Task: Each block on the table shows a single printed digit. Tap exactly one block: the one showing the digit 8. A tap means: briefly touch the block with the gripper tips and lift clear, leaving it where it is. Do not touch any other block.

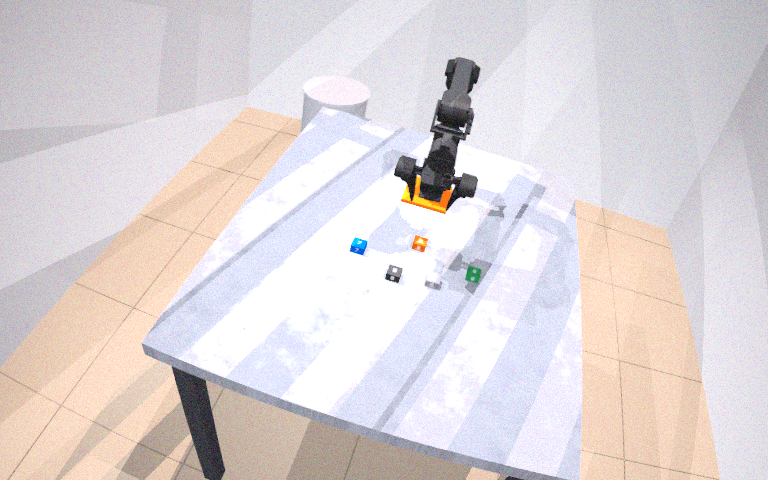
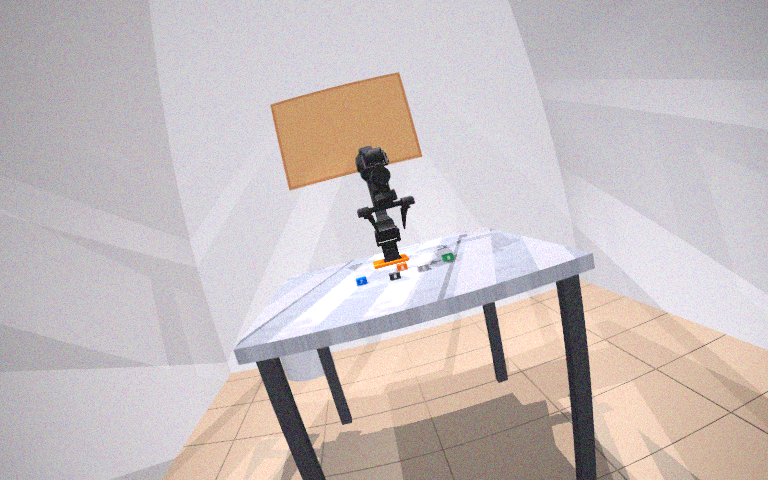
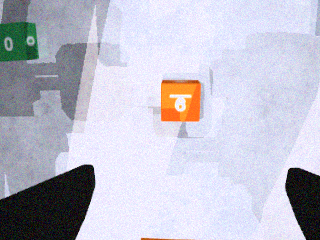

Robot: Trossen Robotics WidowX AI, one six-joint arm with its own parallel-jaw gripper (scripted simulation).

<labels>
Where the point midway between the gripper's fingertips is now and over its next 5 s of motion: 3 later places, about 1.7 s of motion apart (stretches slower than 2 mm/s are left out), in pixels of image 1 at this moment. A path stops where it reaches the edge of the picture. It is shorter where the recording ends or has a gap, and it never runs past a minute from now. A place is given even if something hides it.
My gripper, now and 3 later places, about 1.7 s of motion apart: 428, 205; 445, 243; 396, 255; 402, 262
</labels>
